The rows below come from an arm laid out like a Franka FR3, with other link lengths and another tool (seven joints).
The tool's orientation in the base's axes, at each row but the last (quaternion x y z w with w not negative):
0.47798 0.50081 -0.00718 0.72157
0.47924 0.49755 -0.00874 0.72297
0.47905 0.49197 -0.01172 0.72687
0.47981 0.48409 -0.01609 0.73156
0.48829 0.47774 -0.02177 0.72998
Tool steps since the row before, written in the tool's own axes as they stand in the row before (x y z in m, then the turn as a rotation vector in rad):
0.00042 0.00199 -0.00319 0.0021 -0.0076 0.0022
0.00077 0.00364 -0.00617 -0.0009 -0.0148 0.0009
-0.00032 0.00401 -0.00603 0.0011 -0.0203 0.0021
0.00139 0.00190 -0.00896 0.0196 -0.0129 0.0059
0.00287 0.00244 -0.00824 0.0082 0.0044 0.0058
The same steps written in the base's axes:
-0.00110 0.00350 0.00092 -0.0011 -0.0047 -0.0066
-0.00222 0.00665 0.00165 -0.0071 -0.0090 -0.0094
-0.00245 0.00629 0.00264 -0.0079 -0.0120 -0.0146
-0.00454 0.00807 -0.00034 0.0082 -0.0025 -0.0226
-0.00280 0.00857 -0.00092 0.0106 0.0016 -0.0025

